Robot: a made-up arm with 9 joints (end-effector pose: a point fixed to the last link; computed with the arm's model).
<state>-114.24 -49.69 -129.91 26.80 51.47 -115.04 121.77 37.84 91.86</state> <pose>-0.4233 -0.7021 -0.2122 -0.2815 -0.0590 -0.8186 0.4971</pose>
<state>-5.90 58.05 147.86 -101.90 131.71 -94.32 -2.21 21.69 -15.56</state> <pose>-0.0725 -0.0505 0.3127 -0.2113 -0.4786 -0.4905 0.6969</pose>
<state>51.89 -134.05 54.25 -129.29 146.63 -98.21 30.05 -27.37 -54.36</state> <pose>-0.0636 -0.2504 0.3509 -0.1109 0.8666 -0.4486 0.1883</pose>
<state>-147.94 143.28 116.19 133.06 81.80 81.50 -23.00 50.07 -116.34</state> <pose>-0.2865 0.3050 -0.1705 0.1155 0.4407 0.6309 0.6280</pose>
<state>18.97 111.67 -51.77 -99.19 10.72 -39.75 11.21 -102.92 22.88</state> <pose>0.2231 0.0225 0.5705 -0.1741 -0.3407 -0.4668 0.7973</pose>
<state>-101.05 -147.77 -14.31 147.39 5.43 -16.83 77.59 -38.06 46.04</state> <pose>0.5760 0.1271 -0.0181 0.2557 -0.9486 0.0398 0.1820</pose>
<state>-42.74 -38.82 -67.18 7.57 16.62 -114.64 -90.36 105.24 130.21</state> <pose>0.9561 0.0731 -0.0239 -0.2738 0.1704 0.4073 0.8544</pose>
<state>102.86 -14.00 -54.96 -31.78 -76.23 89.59 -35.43 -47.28 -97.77</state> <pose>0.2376 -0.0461 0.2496 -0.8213 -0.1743 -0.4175 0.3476</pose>
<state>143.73 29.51 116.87 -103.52 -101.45 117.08 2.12 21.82 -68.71</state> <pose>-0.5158 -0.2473 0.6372 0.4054 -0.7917 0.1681 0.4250</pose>
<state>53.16 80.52 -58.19 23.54 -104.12 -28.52 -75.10 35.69 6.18</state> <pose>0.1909 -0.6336 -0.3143 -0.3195 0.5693 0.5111 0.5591</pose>
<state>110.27 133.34 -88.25 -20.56 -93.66 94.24 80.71 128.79 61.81</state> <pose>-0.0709 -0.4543 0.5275 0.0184 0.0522 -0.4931 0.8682</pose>
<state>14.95 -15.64 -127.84 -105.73 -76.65 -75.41 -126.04 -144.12 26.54</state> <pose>-0.4069 -0.7134 -0.0114 -0.0643 0.5019 0.8427 0.1837</pose>
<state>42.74 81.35 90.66 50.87 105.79 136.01 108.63 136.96 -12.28</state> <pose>0.7930 -0.4010 0.2596 -0.2486 -0.4179 -0.1998 0.8507</pose>
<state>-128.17 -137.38 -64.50 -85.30 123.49 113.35 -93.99 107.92 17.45</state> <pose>0.0339 0.0781 -0.8122 0.4329 0.1087 -0.2519 0.8587</pose>
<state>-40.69 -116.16 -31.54 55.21 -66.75 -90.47 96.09 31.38 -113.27</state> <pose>0.3851 -0.0065 -0.4523 0.8670 0.1761 -0.1636 0.4365</pose>
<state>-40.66 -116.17 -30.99 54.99 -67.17 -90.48 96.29 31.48 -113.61</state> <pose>0.3791 -0.0077 -0.4557 0.8657 0.1784 -0.1689 0.4362</pose>
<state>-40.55 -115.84 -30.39 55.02 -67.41 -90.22 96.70 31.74 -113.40</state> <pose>0.3758 -0.0035 -0.4564 0.8647 0.1890 -0.1673 0.4343</pose>
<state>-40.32 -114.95 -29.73 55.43 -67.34 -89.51 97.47 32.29 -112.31</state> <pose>0.3764 0.0096 -0.4525 0.8639 0.2131 -0.1549 0.4293</pose>
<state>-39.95 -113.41 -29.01 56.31 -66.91 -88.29 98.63 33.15 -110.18</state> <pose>0.3809 0.0326 -0.4427 0.8621 0.2522 -0.1295 0.4199</pose>
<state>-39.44 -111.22 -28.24 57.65 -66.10 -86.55 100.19 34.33 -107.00</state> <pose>0.3876 0.0644 -0.4258 0.8570 0.3057 -0.0913 0.4047</pose>
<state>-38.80 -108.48 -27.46 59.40 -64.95 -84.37 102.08 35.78 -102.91</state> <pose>0.3942 0.1021 -0.4010 0.8459 0.3696 -0.0426 0.3822</pose>
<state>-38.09 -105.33 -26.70 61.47 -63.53 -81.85 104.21 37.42 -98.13</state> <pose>0.3989 0.1417 -0.3688 0.8264 0.4390 0.0126 0.3522</pose>
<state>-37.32 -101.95 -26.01 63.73 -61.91 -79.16 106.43 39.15 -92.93</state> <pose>0.4013 0.1792 -0.3303 0.7982 0.5080 0.0702 0.3160</pose>
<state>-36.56 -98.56 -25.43 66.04 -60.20 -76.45 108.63 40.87 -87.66</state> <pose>0.4019 0.2112 -0.2882 0.7626 0.5715 0.1250 0.2759</pose>
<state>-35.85 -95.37 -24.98 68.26 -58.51 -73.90 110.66 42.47 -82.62</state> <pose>0.4018 0.2366 -0.2457 0.7232 0.6256 0.1735 0.2354</pose>
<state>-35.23 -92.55 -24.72 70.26 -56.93 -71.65 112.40 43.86 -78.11</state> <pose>0.4020 0.2555 -0.2056 0.6845 0.6682 0.2137 0.1981</pose>
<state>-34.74 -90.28 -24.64 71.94 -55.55 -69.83 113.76 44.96 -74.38</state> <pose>0.4030 0.2688 -0.1713 0.6508 0.6989 0.2450 0.1671</pose>
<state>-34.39 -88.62 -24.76 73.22 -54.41 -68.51 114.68 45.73 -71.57</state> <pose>0.4048 0.2775 -0.1444 0.6254 0.7185 0.2681 0.1443</pose>
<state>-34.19 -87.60 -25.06 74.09 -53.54 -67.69 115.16 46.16 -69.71</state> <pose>0.4071 0.2827 -0.1259 0.6097 0.7284 0.2841 0.1304</pose>
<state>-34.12 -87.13 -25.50 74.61 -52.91 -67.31 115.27 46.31 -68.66</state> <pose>0.4097 0.2854 -0.1149 0.6029 0.7309 0.2948 0.1241</pose>
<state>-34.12 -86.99 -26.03 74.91 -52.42 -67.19 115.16 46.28 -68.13</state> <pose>0.4128 0.2867 -0.1086 0.6016 0.7291 0.3024 0.1227</pose>
